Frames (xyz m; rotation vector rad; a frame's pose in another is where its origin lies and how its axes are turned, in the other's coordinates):
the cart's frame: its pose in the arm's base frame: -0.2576 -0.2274 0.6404 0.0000 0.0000 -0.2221
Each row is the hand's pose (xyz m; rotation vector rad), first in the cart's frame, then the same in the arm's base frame.
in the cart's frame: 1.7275 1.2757 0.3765 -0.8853 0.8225 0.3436
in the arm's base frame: 1.7085 0.6364 1.0169 -0.7850 0.9113 0.1491
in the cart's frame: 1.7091 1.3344 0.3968 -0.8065 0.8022 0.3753
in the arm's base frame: 1.7035 0.6977 1.0372 -0.7089 0.8820 0.1776
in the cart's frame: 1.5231 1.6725 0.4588 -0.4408 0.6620 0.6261
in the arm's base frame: 1.5965 1.0685 1.0992 -0.3612 0.6999 0.4158
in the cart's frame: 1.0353 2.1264 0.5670 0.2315 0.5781 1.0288
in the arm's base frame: 1.2207 1.6187 1.2074 0.2891 0.5394 0.8139
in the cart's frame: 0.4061 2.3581 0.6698 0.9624 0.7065 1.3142
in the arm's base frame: 0.6580 1.9833 1.3102 1.0105 0.5816 1.1192
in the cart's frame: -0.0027 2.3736 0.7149 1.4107 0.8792 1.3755
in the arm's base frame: 0.2626 2.0885 1.3553 1.4612 0.6991 1.2073
